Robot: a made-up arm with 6 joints. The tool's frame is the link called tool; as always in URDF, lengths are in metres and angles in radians.
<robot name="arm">
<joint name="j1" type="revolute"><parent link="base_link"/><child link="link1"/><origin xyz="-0.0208 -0.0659 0.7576" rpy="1.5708 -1.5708 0"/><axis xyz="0 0 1"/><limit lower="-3.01" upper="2.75"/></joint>
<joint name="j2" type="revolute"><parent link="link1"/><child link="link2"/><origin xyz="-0.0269 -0.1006 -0.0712" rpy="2.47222 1.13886 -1.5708"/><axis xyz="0 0 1"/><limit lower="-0.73" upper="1.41"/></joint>
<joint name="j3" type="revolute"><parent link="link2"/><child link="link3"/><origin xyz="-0.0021 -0.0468 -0.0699" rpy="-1.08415 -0.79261 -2.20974"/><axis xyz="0 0 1"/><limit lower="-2.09" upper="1.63"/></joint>
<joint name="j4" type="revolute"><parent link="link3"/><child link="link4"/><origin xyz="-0.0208 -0.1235 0.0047" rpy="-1.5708 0 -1.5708"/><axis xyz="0 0 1"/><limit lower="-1.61" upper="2.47"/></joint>
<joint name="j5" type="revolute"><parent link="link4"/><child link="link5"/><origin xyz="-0.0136 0.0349 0.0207" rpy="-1.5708 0 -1.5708"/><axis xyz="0 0 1"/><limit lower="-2.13" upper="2.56"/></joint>
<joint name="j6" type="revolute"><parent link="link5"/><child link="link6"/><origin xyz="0.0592 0.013 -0.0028" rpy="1.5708 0 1.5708"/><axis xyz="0 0 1"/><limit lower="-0.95" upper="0.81"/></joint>
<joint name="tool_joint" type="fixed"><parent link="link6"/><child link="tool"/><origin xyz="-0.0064 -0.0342 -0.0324" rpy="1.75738 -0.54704 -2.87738"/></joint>
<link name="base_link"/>
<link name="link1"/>
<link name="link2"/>
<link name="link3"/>
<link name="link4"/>
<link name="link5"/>
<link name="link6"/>
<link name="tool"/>
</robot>
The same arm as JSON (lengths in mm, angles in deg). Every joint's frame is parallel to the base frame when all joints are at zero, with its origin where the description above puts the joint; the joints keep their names.
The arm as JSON. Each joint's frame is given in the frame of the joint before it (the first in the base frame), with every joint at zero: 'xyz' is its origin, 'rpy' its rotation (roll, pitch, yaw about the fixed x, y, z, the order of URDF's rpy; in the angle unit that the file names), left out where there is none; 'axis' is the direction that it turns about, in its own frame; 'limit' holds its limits. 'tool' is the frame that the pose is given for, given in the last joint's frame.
{"units": {"length": "mm", "angle": "deg"}, "joints": [
  {"name": "j1", "type": "revolute", "origin": {"xyz": [-20.8, -65.9, 757.6]}, "axis": [0.0, -1.0, 0.0], "limit": {"lower": -172.46, "upper": 157.56}},
  {"name": "j2", "type": "revolute", "origin": {"xyz": [100.6, 71.2, -26.9]}, "axis": [-0.712189, 0.328295, -0.620491], "limit": {"lower": -41.83, "upper": 80.79}},
  {"name": "j3", "type": "revolute", "origin": {"xyz": [22.5, -12.7, 80.1]}, "axis": [0.0, 1.0, 0.0], "limit": {"lower": -119.75, "upper": 93.39}},
  {"name": "j4", "type": "revolute", "origin": {"xyz": [20.8, 4.7, -123.5]}, "axis": [-1.0, 0.0, 0.0], "limit": {"lower": -92.25, "upper": 141.52}},
  {"name": "j5", "type": "revolute", "origin": {"xyz": [-20.7, -34.9, 13.6]}, "axis": [0.0, 0.0, -1.0], "limit": {"lower": -122.04, "upper": 146.68}},
  {"name": "j6", "type": "revolute", "origin": {"xyz": [13.0, 59.2, 2.8]}, "axis": [0.0, 1.0, 0.0], "limit": {"lower": -54.43, "upper": 46.41}}
], "tool": {"origin": {"xyz": [-6.4, -32.4, 34.2], "rpy": [-161.3, -12.89, 147.75]}}}

